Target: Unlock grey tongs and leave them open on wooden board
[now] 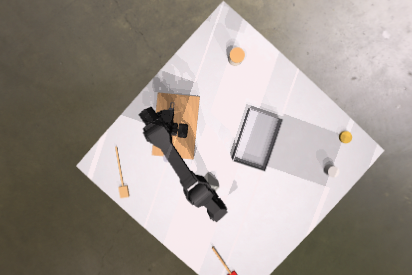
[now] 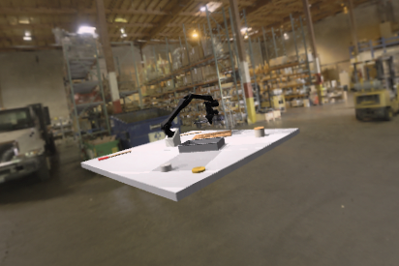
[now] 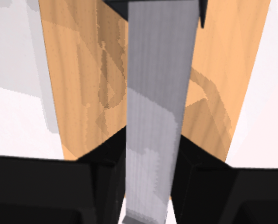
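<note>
The wooden board is 10 cm below my gripper tip, 1 cm to the right of it and 1 cm behind it. Round my gripper tip: red-handled tool: 78 cm to the right, 48 cm behind, 10 cm below; then roasting tin: 41 cm to the right, 23 cm ahead, 8 cm below.
</note>
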